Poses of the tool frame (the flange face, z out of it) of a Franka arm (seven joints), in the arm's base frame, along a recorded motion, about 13 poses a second.
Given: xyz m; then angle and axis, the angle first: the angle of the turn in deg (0 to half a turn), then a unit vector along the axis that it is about.
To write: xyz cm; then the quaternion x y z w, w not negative. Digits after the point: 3 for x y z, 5 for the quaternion.
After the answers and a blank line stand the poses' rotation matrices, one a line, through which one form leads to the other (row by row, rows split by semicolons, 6 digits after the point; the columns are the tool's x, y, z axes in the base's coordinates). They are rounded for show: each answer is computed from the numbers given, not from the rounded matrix.
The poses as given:
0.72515 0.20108 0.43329 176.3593 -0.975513 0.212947 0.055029
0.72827 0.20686 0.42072 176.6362 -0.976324 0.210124 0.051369
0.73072 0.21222 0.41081 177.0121 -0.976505 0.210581 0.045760
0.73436 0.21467 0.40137 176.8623 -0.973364 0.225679 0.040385
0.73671 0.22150 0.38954 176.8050 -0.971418 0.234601 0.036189
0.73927 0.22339 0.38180 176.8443 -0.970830 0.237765 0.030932
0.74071 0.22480 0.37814 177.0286 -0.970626 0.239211 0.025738
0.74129 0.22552 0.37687 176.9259 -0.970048 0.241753 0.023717
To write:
72.515 20.108 43.329 -0.97502 0.21284 0.05500 0.03177
72.827 20.686 42.072 -0.97590 0.21003 0.05135 0.02935
73.072 21.222 41.081 -0.97617 0.21051 0.04574 0.02607
73.436 21.467 40.137 -0.97300 0.22559 0.04037 0.02738
73.671 22.150 38.954 -0.97104 0.23451 0.03617 0.02788
73.927 22.339 38.180 -0.97046 0.23767 0.03092 0.02754
74.071 22.480 37.814 -0.97030 0.23913 0.02573 0.02593
74.129 22.552 37.687 -0.96970 0.24167 0.02371 0.02682

0.903348 -0.418540 -0.093733; -0.411551 -0.907381 0.085357; -0.120777 -0.038532 -0.991932
0.906499 -0.412959 -0.087890; -0.406931 -0.910049 0.078856; -0.112548 -0.035717 -0.993004
0.907186 -0.413372 -0.078332; -0.408602 -0.910012 0.070160; -0.100286 -0.031641 -0.994455
0.894955 -0.441217 -0.066207; -0.436796 -0.896715 0.071492; -0.090912 -0.035063 -0.995241
0.887393 -0.457454 -0.057179; -0.453420 -0.888456 0.071108; -0.083330 -0.037175 -0.995828
0.885109 -0.463012 -0.046925; -0.459606 -0.885505 0.068142; -0.073103 -0.038746 -0.996571
0.884309 -0.465391 -0.037530; -0.462723 -0.884289 0.062620; -0.062330 -0.038009 -0.997332
0.882071 -0.469958 -0.033016; -0.467415 -0.881756 0.063480; -0.058945 -0.040562 -0.997437

